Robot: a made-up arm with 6 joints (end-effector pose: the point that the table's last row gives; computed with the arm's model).
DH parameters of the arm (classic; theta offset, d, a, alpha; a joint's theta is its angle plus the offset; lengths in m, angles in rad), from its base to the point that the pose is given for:
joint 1: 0 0.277 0 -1.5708
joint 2: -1.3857 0 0.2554 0
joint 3: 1.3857 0 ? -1.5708
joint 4: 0 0.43 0 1.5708
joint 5: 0 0 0.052 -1.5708
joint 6: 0 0.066 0 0
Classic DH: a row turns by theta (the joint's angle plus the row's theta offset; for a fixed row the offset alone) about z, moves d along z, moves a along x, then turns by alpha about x.
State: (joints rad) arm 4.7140 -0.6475 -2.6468 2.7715 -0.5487 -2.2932
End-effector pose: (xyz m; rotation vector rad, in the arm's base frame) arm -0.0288 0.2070 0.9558 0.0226 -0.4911 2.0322
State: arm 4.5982 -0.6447 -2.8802 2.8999 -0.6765 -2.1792
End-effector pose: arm 0.0144 0.2977 0.9157 -0.0585 -0.3855 2.1860
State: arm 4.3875 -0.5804 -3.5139 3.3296 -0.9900 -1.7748
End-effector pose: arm 0.1589 0.4228 0.7456 0.2121 -0.0646 2.7113
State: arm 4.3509 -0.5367 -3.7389 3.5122 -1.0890 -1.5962
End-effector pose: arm 0.1949 0.4309 0.6740 0.4898 -0.0171 2.8823
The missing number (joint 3, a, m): 0.097
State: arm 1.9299 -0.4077 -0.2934 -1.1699 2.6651 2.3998
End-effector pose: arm -0.0219 0.2587 0.2674 1.1762 -0.4532 2.2741
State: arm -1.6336 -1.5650 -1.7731 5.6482 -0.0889 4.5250
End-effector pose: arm 0.0647 0.4842 0.7791 -0.2775 -0.0522 -0.8847
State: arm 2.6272 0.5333 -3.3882 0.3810 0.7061 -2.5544
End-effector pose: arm -0.1950 0.1088 0.9888 1.1613 -0.5851 -2.3721
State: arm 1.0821 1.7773 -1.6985 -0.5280 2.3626 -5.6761
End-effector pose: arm 0.1441 0.1815 -0.2407 0.6273 0.3883 -0.8993
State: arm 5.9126 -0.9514 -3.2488 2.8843 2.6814 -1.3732
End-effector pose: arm -0.5560 0.2368 0.5055 -1.0148 2.3775 -0.4532
